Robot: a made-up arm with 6 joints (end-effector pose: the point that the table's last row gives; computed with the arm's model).
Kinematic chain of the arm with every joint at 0, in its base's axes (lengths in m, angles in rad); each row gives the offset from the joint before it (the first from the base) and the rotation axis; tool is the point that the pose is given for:
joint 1: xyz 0 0 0.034 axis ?
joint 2: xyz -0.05 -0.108 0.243 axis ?
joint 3: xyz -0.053 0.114 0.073 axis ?
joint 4: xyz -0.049 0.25 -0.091 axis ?
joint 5: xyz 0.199 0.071 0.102 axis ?
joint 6: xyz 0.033 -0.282 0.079 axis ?
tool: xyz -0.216 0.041 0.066
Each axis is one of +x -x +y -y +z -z.
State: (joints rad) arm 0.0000 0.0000 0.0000 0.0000 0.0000 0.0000
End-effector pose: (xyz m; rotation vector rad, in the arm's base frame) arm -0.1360 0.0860 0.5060 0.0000 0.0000 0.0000
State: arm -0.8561 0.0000 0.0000 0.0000 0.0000 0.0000
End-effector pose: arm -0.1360 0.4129 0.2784 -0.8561 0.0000 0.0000
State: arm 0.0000 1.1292 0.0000 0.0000 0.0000 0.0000
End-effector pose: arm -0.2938 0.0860 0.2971 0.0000 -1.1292 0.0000
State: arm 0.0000 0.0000 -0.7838 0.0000 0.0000 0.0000
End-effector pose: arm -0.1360 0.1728 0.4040 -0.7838 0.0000 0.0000
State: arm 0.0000 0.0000 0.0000 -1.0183 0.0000 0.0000
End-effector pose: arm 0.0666 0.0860 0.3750 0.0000 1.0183 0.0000
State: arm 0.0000 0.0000 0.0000 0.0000 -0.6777 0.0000
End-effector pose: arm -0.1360 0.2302 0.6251 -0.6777 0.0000 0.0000
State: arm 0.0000 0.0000 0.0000 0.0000 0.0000 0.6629
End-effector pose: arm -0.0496 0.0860 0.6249 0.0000 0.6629 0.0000
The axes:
joint 1: +x
joint 2: -y
joint 3: +x
joint 4: -y
joint 5: +x
joint 6: +y

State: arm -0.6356 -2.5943 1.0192 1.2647 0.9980 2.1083
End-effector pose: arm 0.0718 -0.1689 0.2243 1.5552 1.6628 -1.0186
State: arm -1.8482 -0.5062 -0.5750 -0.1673 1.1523 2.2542
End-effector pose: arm 0.1640 0.0173 0.1019 0.1006 1.9288 -1.7604
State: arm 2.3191 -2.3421 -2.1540 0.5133 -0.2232 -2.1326
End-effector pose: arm -0.1570 -0.1320 -0.0429 -1.5175 1.3743 -0.3210
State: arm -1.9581 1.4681 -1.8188 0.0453 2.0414 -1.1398
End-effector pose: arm 0.3287 0.2764 0.2169 -0.4510 -1.3723 2.2336
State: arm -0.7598 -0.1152 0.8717 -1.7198 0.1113 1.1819
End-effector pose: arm 0.1744 0.2907 -0.1087 0.3030 2.9716 0.1004
